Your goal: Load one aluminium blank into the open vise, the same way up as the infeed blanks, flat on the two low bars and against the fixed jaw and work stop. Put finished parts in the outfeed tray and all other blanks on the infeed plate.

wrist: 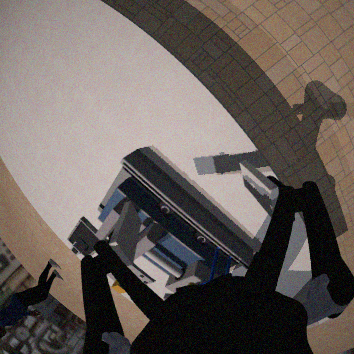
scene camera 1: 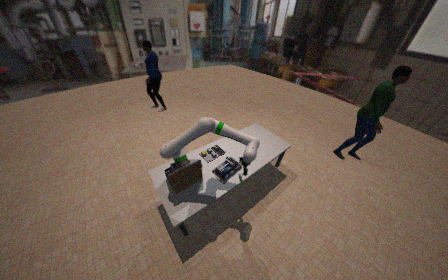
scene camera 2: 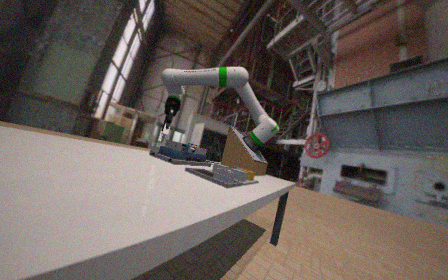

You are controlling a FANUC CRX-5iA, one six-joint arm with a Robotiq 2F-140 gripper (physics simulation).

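Places are measured from the arm's base along level axes (x ahead, y left, z up), in metres.
Pixels of known places: gripper, fingertip midpoint: [wrist: 187, 193] [scene camera 1: 241, 168] [scene camera 2: 162, 138]; arm's base, link origin: [scene camera 1: 183, 165] [scene camera 2: 249, 144].
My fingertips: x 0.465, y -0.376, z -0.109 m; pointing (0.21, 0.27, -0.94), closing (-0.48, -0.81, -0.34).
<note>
Ahead of a thing's pixels: the offset from my fingertips to its middle. Level surfaces: height alone.
The vise @[dx -0.051, dy +0.158, dz -0.051 m] [scene camera 1: 226, 170] [scene camera 2: 175, 152] [wrist: 172, 212] has a blue body and dark grey jaws, and stands near the table's front edge. Whether a blank lies in it is not clear. A grey block [scene camera 1: 240, 177] [wrist: 257, 181], likely a blank, stands beside the vise near the table edge, close to one finger in the wrist view. My gripper [scene camera 1: 245, 170] [scene camera 2: 165, 127] [wrist: 187, 193] is open and empty above the table beside the vise. Several grey blocks @[dx +0.095, dy +0.498, dz -0.077 m] [scene camera 2: 227, 172] and a yellow one @[dx -0.102, dy +0.516, dz -0.075 m] [scene camera 1: 204, 153] [scene camera 2: 250, 175] [wrist: 118, 288] are at the feed plates; which plate is which I cannot tell.
A brown slanted box [scene camera 1: 185, 176] [scene camera 2: 234, 152] stands by the arm's base on the white table @[dz -0.101 m] [scene camera 1: 265, 137] [scene camera 2: 75, 200] [wrist: 100, 90]. One person in blue [scene camera 1: 153, 70] and one in green [scene camera 1: 375, 107] are on the floor away from the table.
</note>
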